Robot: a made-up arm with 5 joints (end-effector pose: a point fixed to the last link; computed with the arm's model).
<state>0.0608 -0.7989 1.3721 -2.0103 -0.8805</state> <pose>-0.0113 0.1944 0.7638 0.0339 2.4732 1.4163</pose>
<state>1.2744 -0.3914 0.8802 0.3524 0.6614</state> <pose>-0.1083 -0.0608 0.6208 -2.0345 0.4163 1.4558</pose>
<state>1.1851 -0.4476 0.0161 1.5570 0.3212</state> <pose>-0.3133 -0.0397 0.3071 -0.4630 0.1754 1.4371</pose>
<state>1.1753 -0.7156 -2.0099 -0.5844 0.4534</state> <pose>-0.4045 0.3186 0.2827 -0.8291 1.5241 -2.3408</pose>
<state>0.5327 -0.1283 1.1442 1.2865 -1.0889</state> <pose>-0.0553 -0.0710 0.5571 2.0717 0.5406 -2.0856</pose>
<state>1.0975 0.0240 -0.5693 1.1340 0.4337</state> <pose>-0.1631 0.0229 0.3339 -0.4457 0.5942 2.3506</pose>
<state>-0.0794 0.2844 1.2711 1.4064 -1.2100</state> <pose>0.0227 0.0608 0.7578 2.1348 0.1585 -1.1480</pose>
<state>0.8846 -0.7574 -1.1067 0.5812 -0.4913</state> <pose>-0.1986 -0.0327 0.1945 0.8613 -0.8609 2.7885</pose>
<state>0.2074 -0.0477 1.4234 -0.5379 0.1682</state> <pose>-0.2392 0.2576 0.7776 2.7475 -1.3516 0.0058</pose>
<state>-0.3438 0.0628 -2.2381 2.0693 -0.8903</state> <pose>-0.1535 0.0579 0.6175 0.6363 -0.1348 1.9309</pose>
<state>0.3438 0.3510 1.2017 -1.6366 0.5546</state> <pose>-0.0650 0.5781 0.6175 1.4133 -1.3764 0.4335</pose>
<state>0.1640 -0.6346 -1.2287 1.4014 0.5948</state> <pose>-0.0063 0.0077 0.2483 -0.2970 0.0398 1.7624</pose>
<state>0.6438 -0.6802 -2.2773 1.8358 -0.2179</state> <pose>-0.3711 -0.0399 0.4262 1.7549 0.3150 1.6630</pose>
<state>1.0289 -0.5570 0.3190 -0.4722 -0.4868</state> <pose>0.0025 0.0086 0.5974 0.6236 -0.6832 -2.3943</pose>
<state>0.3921 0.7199 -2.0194 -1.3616 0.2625</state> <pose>-0.1727 0.3526 0.1891 -0.8684 0.2383 -1.3508</pose>
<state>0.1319 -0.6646 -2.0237 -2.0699 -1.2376</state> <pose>-0.1223 0.3868 0.5828 0.2413 -0.2827 0.1847</pose>
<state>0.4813 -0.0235 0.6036 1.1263 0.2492</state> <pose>0.0469 0.0128 0.5965 -1.9965 -0.4227 1.3217</pose>
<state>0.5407 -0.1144 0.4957 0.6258 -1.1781</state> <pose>-0.0104 -0.0246 0.6846 0.9393 -0.2382 -2.5290</pose>
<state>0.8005 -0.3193 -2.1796 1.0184 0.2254</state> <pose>-0.3403 0.0003 0.3247 1.5401 0.5572 2.4132</pose>
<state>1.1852 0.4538 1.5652 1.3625 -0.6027</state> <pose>-0.0751 0.1578 0.5696 1.8601 1.0292 -2.0306</pose>
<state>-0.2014 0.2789 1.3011 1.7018 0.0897</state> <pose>0.0798 0.1380 0.8007 -2.5412 -1.6869 0.2164</pose>
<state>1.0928 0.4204 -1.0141 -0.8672 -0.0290</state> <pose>-0.1875 0.4290 0.2205 -0.4554 0.0869 -1.2860</pose>
